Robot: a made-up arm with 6 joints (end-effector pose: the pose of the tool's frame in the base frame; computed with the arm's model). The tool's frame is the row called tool.
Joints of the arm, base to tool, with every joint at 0 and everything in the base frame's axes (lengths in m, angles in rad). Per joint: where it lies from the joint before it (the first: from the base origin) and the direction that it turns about. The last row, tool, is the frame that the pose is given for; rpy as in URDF.
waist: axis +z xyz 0 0 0.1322
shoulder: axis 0.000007 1 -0.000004 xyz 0 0 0
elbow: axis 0.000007 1 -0.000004 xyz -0.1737 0 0.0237
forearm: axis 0.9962 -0.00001 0.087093 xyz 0.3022 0 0.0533
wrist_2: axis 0.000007 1 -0.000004 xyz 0 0 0
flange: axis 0.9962 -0.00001 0.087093 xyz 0.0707 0 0.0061
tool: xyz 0 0 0 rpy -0.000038 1.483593 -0.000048
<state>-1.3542 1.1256 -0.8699 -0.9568 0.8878 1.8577</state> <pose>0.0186 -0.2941 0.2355 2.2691 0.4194 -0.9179</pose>
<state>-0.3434 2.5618 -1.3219 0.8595 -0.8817 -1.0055</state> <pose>0.3230 -0.1595 -0.0877 0.3804 2.0944 -1.0732</pose>
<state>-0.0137 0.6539 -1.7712 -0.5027 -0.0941 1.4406</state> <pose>-0.0190 0.0034 0.6197 0.0936 0.2828 0.9259</pose>
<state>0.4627 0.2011 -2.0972 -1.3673 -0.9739 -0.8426</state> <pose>-0.3294 -0.1001 0.4913 0.3964 -1.2243 -1.7356</pose>
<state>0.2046 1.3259 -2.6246 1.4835 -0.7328 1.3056</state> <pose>0.0257 -0.0429 0.6645 0.4449 -0.9643 2.7391</pose>
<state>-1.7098 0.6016 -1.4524 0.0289 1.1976 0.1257</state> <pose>-0.0117 -0.0973 0.4941 1.5589 1.2052 -1.0544</pose>
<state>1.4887 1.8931 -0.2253 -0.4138 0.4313 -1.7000</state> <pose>0.0179 0.0722 -0.0807 2.6309 0.6185 0.0558</pose>
